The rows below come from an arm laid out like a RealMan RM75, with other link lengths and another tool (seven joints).
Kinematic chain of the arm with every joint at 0, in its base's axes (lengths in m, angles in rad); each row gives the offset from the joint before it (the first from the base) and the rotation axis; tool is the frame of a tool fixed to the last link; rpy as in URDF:
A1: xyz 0 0 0.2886 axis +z
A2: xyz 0 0 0 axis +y
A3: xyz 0 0 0.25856 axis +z
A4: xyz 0 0 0 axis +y
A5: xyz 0 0 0.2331 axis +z
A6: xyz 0 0 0 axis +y
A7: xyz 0 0 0.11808 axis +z
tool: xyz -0.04 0.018 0.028 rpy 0 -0.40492 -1.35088
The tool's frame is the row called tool.
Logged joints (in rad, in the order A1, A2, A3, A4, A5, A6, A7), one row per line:
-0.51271 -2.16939 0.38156 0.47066 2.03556 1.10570 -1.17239
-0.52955 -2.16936 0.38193 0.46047 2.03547 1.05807 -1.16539
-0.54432 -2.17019 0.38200 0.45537 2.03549 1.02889 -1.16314
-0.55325 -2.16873 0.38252 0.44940 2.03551 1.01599 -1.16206
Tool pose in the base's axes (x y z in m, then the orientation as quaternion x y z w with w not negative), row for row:
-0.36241 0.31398 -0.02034 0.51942 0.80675 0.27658 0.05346
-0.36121 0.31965 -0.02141 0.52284 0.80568 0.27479 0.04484
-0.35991 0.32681 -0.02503 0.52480 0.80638 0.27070 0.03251
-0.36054 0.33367 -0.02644 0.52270 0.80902 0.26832 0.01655
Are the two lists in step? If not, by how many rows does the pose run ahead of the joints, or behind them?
The pose runs 2 rows behind the joints: the pose in row i belongs to the joints in row i - 2.
